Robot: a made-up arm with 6 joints. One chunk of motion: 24 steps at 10 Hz.
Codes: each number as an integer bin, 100 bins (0 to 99) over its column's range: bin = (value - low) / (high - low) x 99, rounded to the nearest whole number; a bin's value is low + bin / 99 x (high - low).
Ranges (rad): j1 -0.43..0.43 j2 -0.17..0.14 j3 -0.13..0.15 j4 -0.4..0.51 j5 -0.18..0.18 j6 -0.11..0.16
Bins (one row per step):
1: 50 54 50 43 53 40
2: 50 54 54 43 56 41
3: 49 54 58 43 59 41
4: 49 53 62 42 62 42
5: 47 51 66 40 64 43
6: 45 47 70 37 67 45
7: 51 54 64 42 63 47
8: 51 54 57 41 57 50
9: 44 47 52 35 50 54
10: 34 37 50 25 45 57
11: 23 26 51 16 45 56
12: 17 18 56 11 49 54
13: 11 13 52 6 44 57
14: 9 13 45 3 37 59
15: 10 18 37 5 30 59
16: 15 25 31 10 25 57
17: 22 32 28 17 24 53
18: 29 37 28 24 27 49
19: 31 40 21 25 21 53
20: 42 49 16 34 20 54
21: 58 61 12 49 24 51
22: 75 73 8 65 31 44
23: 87 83 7 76 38 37
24: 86 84 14 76 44 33
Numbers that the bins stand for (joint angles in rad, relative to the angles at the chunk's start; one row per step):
1: 0.0043 -0.0009 0.0114 -0.0047 0.0127 -0.0009
2: 0.0043 -0.0009 0.0227 -0.0047 0.0236 0.0018
3: -0.0043 -0.0009 0.0340 -0.0047 0.0345 0.0018
4: -0.0043 -0.0040 0.0454 -0.0139 0.0455 0.0045
5: -0.0217 -0.0103 0.0567 -0.0323 0.0527 0.0073
6: -0.0391 -0.0228 0.0680 -0.0599 0.0636 0.0127
7: 0.0130 -0.0009 0.0510 -0.0139 0.0491 0.0182
8: 0.0130 -0.0009 0.0312 -0.0231 0.0273 0.0264
9: -0.0478 -0.0228 0.0171 -0.0783 0.0018 0.0373
10: -0.1346 -0.0541 0.0114 -0.1702 -0.0164 0.0455
11: -0.2302 -0.0886 0.0142 -0.2529 -0.0164 0.0427
12: -0.2823 -0.1136 0.0284 -0.2989 -0.0018 0.0373
13: -0.3344 -0.1293 0.0171 -0.3448 -0.0200 0.0455
14: -0.3518 -0.1293 -0.0027 -0.3724 -0.0455 0.0509
15: -0.3431 -0.1136 -0.0254 -0.3540 -0.0709 0.0509
16: -0.2997 -0.0917 -0.0423 -0.3081 -0.0891 0.0455
17: -0.2389 -0.0698 -0.0508 -0.2437 -0.0927 0.0345
18: -0.1781 -0.0541 -0.0508 -0.1794 -0.0818 0.0236
19: -0.1607 -0.0447 -0.0706 -0.1702 -0.1036 0.0345
20: -0.0652 -0.0166 -0.0847 -0.0875 -0.1073 0.0373
21: 0.0738 0.0210 -0.0961 0.0504 -0.0927 0.0291
22: 0.2215 0.0586 -0.1074 0.1975 -0.0673 0.0100
23: 0.3258 0.0899 -0.1102 0.2986 -0.0418 -0.0091
24: 0.3171 0.0930 -0.0904 0.2986 -0.0200 -0.0200

